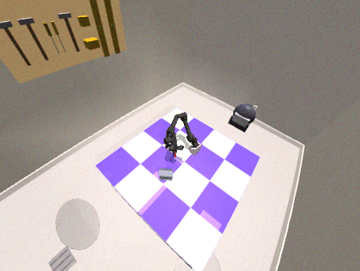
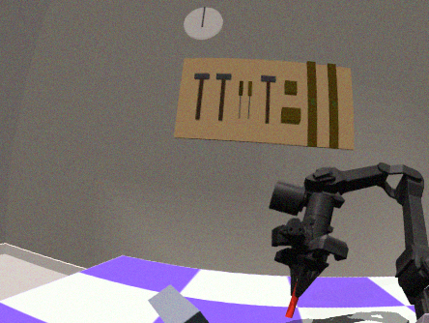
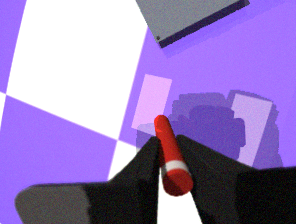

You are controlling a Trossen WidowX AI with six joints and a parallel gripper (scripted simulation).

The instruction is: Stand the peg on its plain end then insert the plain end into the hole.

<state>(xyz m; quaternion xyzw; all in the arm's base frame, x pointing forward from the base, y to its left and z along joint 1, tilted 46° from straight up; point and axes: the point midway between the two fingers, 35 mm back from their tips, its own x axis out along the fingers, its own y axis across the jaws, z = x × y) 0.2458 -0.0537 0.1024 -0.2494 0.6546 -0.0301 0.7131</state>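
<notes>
My gripper tip is now 180 mm short of the grey sloped panel, 40 mm to the right of it and 60 mm above it. The rest, counted from my gripper tip: red peg: 10 mm to the right, 10 mm above.
</notes>
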